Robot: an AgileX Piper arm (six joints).
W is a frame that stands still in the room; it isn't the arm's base.
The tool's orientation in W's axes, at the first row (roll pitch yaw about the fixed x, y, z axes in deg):
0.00, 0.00, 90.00
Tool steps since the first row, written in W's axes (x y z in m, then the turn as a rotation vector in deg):
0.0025, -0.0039, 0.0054, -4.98, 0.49, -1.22
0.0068, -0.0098, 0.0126, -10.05, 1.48, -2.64
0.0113, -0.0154, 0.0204, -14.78, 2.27, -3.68
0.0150, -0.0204, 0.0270, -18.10, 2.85, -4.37
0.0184, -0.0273, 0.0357, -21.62, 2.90, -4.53
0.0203, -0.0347, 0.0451, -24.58, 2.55, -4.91
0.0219, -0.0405, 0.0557, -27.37, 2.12, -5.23
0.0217, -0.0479, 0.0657, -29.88, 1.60, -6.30
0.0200, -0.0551, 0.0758, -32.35, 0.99, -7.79
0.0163, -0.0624, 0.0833, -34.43, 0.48, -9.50
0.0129, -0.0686, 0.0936, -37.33, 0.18, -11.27
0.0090, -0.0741, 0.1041, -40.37, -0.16, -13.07
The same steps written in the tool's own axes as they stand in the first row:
-0.0039, -0.0025, 0.0054, 0.49, 4.98, -1.22
-0.0098, -0.0068, 0.0126, 1.48, 10.05, -2.64
-0.0154, -0.0113, 0.0204, 2.27, 14.78, -3.68
-0.0204, -0.0150, 0.0270, 2.85, 18.10, -4.37
-0.0273, -0.0184, 0.0357, 2.90, 21.62, -4.53
-0.0347, -0.0203, 0.0451, 2.55, 24.58, -4.91
-0.0405, -0.0219, 0.0557, 2.12, 27.37, -5.23
-0.0479, -0.0217, 0.0657, 1.60, 29.88, -6.30
-0.0551, -0.0200, 0.0758, 0.99, 32.35, -7.79
-0.0624, -0.0163, 0.0833, 0.48, 34.43, -9.50
-0.0686, -0.0129, 0.0936, 0.18, 37.33, -11.27
-0.0741, -0.0090, 0.1041, -0.16, 40.37, -13.07

